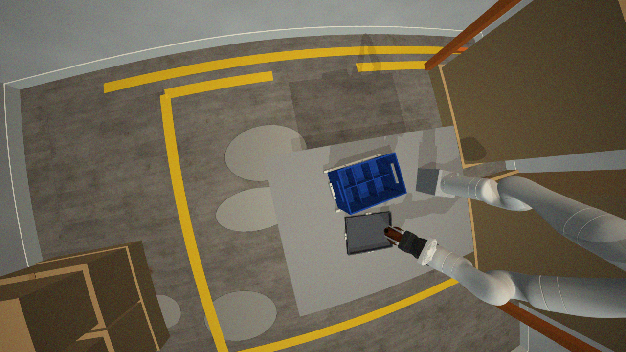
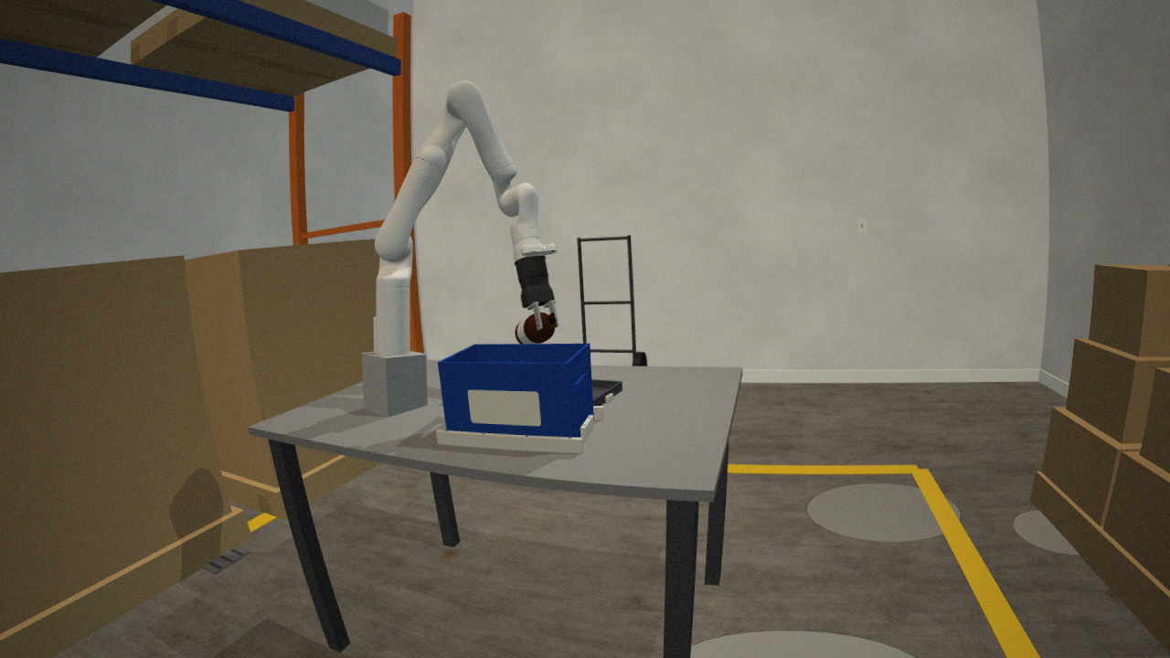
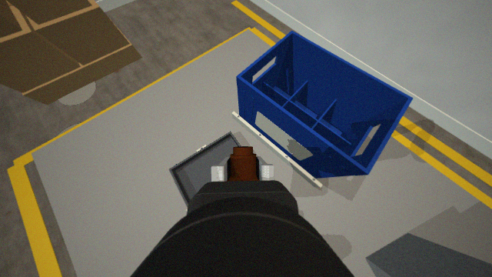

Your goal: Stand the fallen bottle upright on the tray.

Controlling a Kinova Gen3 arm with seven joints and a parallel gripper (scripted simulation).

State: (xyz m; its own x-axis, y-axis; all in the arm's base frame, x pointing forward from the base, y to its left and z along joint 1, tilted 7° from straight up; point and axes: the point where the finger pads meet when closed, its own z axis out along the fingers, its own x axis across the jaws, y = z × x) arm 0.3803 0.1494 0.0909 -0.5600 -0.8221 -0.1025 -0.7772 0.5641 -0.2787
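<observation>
Now: hand 4 cm past the brown bottle, 3 cm to the right of it and 2 cm above it. The rest, counted from my hand: dark grey tray 6 cm to the left, 19 cm below; then blue crate 4 cm ahead, 21 cm to the right, 12 cm below.
</observation>
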